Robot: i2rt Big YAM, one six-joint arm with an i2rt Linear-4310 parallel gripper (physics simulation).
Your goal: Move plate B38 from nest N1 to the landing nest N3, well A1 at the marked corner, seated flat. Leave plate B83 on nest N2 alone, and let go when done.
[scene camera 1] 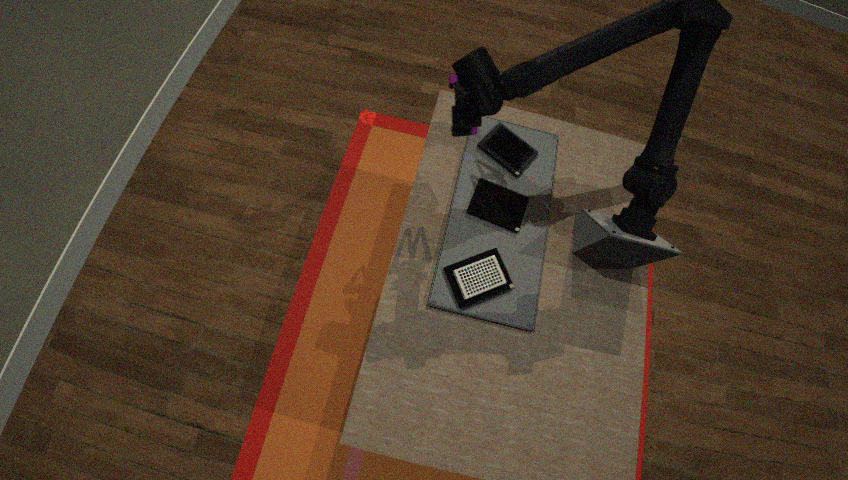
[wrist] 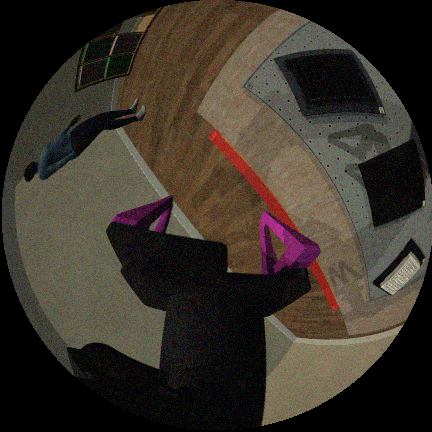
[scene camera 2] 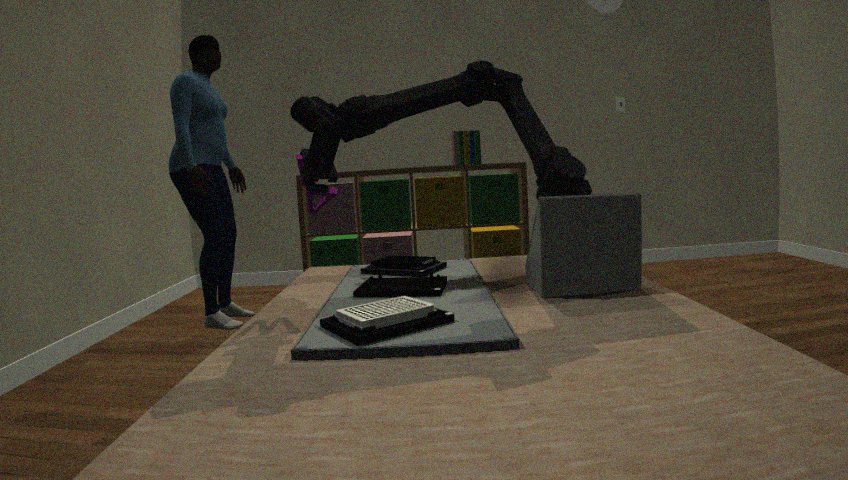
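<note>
A white many-welled plate [scene camera 1: 480, 277] [scene camera 2: 385, 310] [wrist: 401, 274] sits in a black nest [scene camera 1: 452, 270] [scene camera 2: 363, 337] at the board's near end, seen from scene camera 2. A dark plate [scene camera 1: 508, 149] [scene camera 2: 405, 260] [wrist: 334, 80] sits in the far-end nest. The middle nest [scene camera 1: 498, 205] [scene camera 2: 399, 289] [wrist: 395, 185] is black and appears to hold no plate. Small pale marks show at nest corners. Plate and nest labels cannot be read. My gripper [scene camera 1: 464, 104] [scene camera 2: 313, 178] [wrist: 218, 207] is open and empty, with magenta fingers, high above the far left, apart from both plates.
The nests stand on a grey perforated board [scene camera 1: 482, 318] [scene camera 2: 404, 350] [wrist: 300, 125] on a pale wooden table [scene camera 1: 487, 404] [scene camera 2: 476, 416]. The arm's grey pedestal [scene camera 1: 618, 249] [scene camera 2: 586, 243] stands right of the board. A person [scene camera 2: 202, 124] [wrist: 60, 150] stands beyond the table's left side.
</note>
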